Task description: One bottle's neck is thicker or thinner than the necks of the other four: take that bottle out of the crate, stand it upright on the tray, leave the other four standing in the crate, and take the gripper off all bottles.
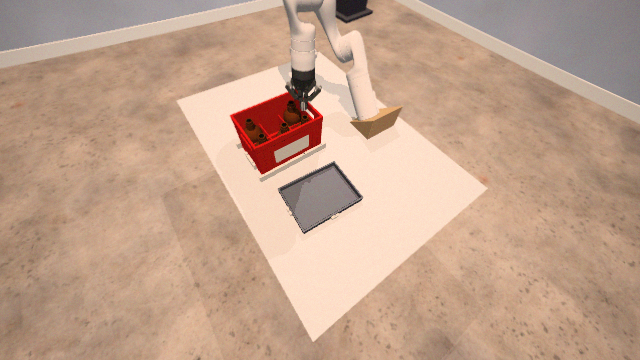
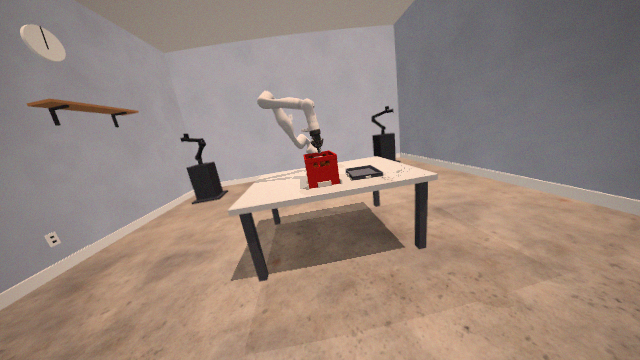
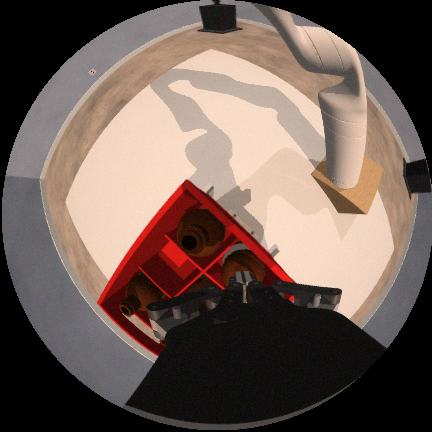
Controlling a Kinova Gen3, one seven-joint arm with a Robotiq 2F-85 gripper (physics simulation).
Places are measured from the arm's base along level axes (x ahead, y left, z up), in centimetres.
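Pixels of known places: gripper, between the fingertips: (image 1: 303, 109) (image 2: 320, 153) (image 3: 241, 279); arm's base, origin of its link: (image 1: 367, 116) (image 3: 342, 172).
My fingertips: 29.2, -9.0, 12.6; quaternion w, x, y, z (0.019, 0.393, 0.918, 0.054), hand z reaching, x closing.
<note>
For each thing: its middle in the pictures, then the offset to it from my fingertips, as dx, dy, dz. Level surfaces: height alone.
- red crate, middle of its body: (image 3: 186, 284) (image 1: 279, 133) (image 2: 320, 167) +9.8, -2.8, -8.4
- white table, height of its surface: dz -17.1
- dark grey tray, middle of its body: (image 1: 320, 194) (image 2: 362, 171) +11.8, +25.2, -15.8
The red crate (image 1: 268, 157) (image 2: 320, 170) (image 3: 142, 249) stands on the white table (image 1: 402, 192) (image 2: 277, 193) with several brown bottles upright in its cells. One bottle (image 1: 291, 114) (image 3: 245, 262) stands at the crate's back corner, directly under my fingers. Others stand at the left (image 1: 250, 127) (image 3: 200, 233) and front (image 1: 283, 128) (image 3: 136, 290). My gripper (image 1: 303, 105) (image 2: 318, 146) (image 3: 241, 279) is shut and empty, its fingertips together just above the crate's back rim over that bottle. The dark grey tray (image 1: 306, 176) (image 2: 363, 178) lies empty in front of the crate.
The arm's tan base block (image 1: 378, 121) (image 3: 355, 198) sits on the table behind and to the right of the crate. Two black stands with small arms (image 2: 203, 178) (image 2: 383, 143) stand on the floor by the walls.
</note>
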